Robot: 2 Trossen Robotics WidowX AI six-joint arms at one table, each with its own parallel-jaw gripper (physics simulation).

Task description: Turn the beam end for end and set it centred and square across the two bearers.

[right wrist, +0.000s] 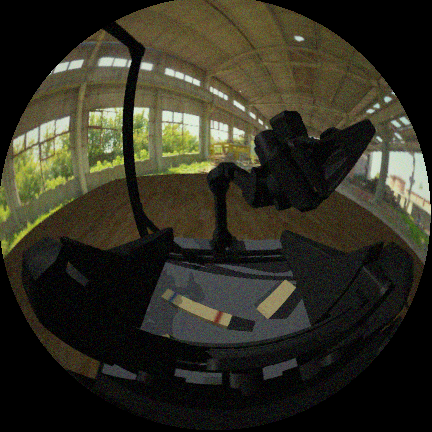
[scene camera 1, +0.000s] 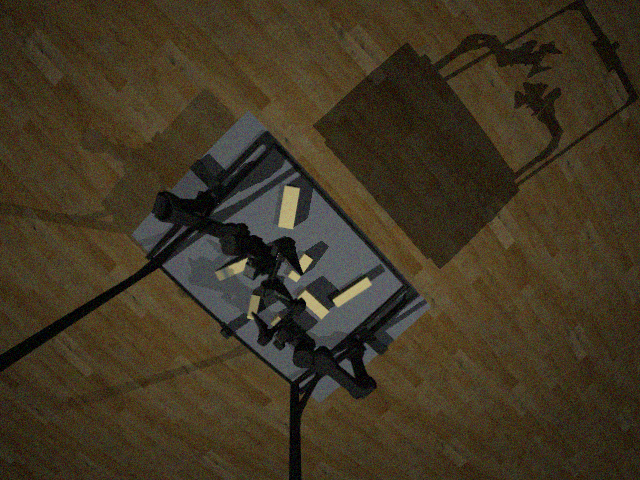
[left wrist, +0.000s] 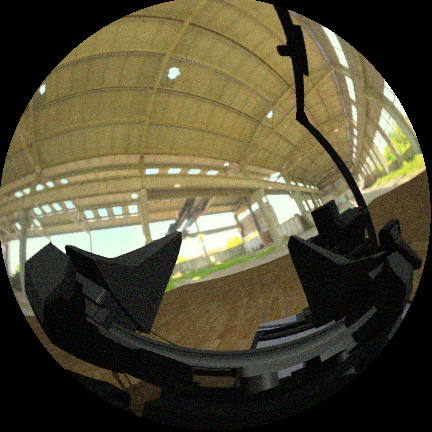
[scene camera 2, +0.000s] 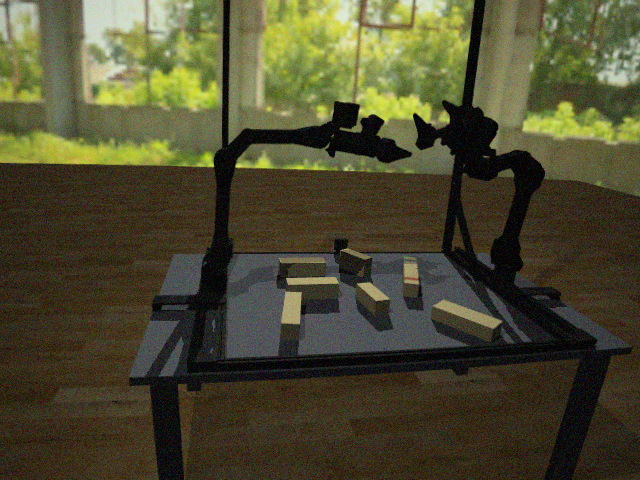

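Seen in the pictures: left gripper, fingertip midpoint: [right wrist: 371, 122] [scene camera 1: 296, 288] [left wrist: 237, 239] [scene camera 2: 427, 108]; right gripper, fingertip midpoint: [right wrist: 228, 234] [scene camera 1: 262, 302] [scene camera 2: 405, 152]; left arm's base at its link origin: [right wrist: 218, 254] [scene camera 1: 207, 202] [scene camera 2: 502, 283]; right arm's base at its link origin: [scene camera 1: 352, 342] [scene camera 2: 213, 289].
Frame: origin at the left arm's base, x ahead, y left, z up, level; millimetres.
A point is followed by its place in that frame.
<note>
The beam [scene camera 1: 232, 268] {z 25, x 271, y -122 mm} [scene camera 2: 410, 271] {z 25, x 302, y -58 mm} [right wrist: 197, 308] {z 25, x 297, y -67 mm} is a long pale wooden block with a red band near one end and a blue band near the other. It lies on the table; in scene camera 2 the red end is nearer that camera. Several plain pale blocks lie around it; I cannot tell which two are the bearers. My left gripper [scene camera 2: 429, 109] {z 529, x 396, y 136 mm} [left wrist: 237, 239] {z 529, x 396, y 136 mm} is open and empty, high above the table. My right gripper [scene camera 2: 408, 153] {z 405, x 387, y -2 mm} is open and empty, also high, pointing across toward the left arm. In scene camera 1 both grippers overlap and hide parts of some blocks.
Plain blocks lie at the front right [scene camera 2: 466, 320] {z 15, x 272, y 261 mm}, middle [scene camera 2: 372, 298] {z 22, x 486, y 129 mm}, front left [scene camera 2: 291, 315] {z 25, x 719, y 220 mm}, left centre [scene camera 2: 312, 289] {z 11, x 636, y 37 mm}, back left [scene camera 2: 302, 267] {z 12, x 639, y -137 mm} and back centre [scene camera 2: 355, 261] {z 26, x 460, y -153 mm}. A black frame [scene camera 2: 330, 357] {z 1, x 653, y 376 mm} runs along the table's edges, with dark upright posts at the back.
</note>
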